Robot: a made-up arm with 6 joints.
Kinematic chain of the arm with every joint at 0, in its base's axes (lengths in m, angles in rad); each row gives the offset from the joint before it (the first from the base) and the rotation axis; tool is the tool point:
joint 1: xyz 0 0 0.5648 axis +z
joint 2: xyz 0 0 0 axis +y
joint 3: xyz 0 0 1.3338 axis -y
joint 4: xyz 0 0 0 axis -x
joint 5: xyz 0.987 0 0 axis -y
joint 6: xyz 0 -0.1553 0 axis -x
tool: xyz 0 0 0
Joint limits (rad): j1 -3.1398..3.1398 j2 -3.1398..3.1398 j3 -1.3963..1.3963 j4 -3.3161..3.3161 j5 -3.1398..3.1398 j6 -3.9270..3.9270
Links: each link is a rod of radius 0.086 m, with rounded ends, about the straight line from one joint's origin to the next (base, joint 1, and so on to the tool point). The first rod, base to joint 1, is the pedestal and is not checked.
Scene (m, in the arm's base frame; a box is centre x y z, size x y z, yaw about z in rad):
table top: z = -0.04
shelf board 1: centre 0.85 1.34 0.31 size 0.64 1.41 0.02 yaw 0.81
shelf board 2: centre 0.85 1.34 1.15 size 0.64 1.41 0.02 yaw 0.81
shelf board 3: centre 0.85 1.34 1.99 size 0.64 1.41 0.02 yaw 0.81
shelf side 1: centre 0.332 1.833 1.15 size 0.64 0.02 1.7 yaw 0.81
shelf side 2: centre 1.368 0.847 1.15 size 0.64 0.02 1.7 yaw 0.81
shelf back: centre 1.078 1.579 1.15 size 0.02 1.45 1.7 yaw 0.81
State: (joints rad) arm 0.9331 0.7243 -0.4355 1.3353 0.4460 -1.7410
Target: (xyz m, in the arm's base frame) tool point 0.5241 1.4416 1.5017
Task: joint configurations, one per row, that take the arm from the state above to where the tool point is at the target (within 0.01 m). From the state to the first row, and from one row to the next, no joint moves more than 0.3 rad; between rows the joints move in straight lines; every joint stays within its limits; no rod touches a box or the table.
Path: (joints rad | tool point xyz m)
1: 0.9619 0.6482 -0.6668 1.3321 0.4460 -1.7410 | 0.7170 0.9642 0.7114
2: 0.9908 0.5722 -0.8981 1.3290 0.4460 -1.7410 | 0.5634 0.7921 0.7192
3: 1.1881 0.3791 -0.6247 1.3584 0.4460 -1.7410 | 0.4605 1.0562 1.0529
4: 1.3854 0.1859 -0.3513 1.3878 0.4460 -1.7410 | 0.2439 1.1473 1.5017
5: 1.3134 0.3144 -0.1668 1.3835 0.4460 -1.7410 | 0.3737 1.3059 1.5117
6: 1.2414 0.4429 0.0177 1.3792 0.4460 -1.7410 | 0.5241 1.4416 1.5016

